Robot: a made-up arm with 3 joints.
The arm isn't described. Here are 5 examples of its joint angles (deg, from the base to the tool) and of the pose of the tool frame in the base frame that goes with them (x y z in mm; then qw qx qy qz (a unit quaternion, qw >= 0)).
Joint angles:
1: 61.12 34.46 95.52
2: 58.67 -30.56 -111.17
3: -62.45 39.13 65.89
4: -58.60 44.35 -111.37
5: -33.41 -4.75 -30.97
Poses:
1: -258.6 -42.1 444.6 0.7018 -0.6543 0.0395 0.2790
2: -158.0 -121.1 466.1 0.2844 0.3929 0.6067 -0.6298
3: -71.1 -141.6 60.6 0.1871 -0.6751 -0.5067 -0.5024
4: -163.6 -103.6 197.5 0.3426 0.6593 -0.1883 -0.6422
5: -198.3 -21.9 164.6 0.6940 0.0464 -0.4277 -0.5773
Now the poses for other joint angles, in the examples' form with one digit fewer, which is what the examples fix.
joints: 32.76 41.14 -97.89
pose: -156 -64 395 0.180 0.080 0.258 -0.946
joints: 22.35 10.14 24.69
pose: -251 22 289 0.745 -0.485 -0.138 -0.436
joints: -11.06 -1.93 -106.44
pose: -236 -71 297 0.554 0.488 0.130 -0.662
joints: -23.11 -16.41 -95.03
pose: -243 -70 254 0.709 0.459 0.005 -0.536
